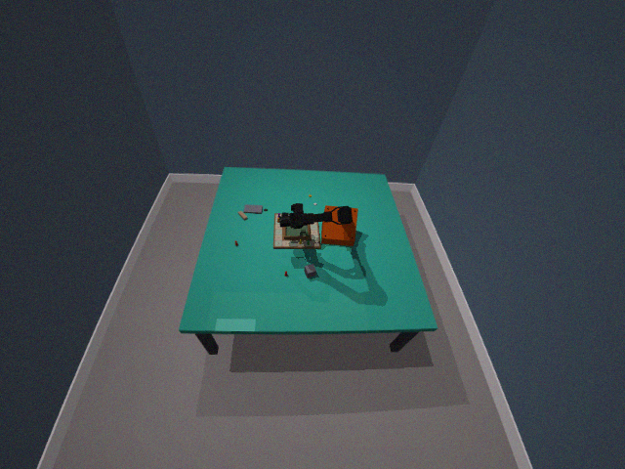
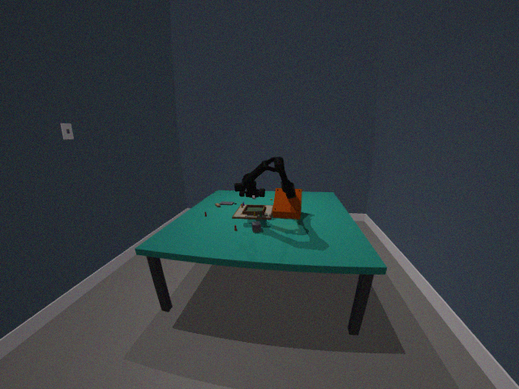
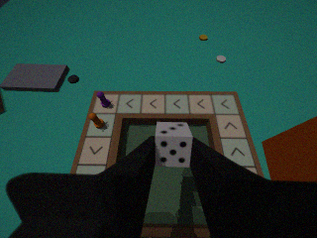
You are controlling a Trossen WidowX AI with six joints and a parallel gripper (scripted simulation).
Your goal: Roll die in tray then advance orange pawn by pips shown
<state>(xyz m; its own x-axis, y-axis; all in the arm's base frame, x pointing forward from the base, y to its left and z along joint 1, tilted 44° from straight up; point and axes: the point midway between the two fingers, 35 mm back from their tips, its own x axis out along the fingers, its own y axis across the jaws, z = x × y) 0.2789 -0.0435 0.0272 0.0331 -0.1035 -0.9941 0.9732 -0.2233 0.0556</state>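
The grey die lies 20 mm below my gripper tip. The rest, counted from my gripper tip: dark green tray 120 mm below; orange pawn 110 mm ahead, 80 mm to the right, 90 mm below; yellow pawn 10 mm behind, 110 mm to the left, 90 mm below.
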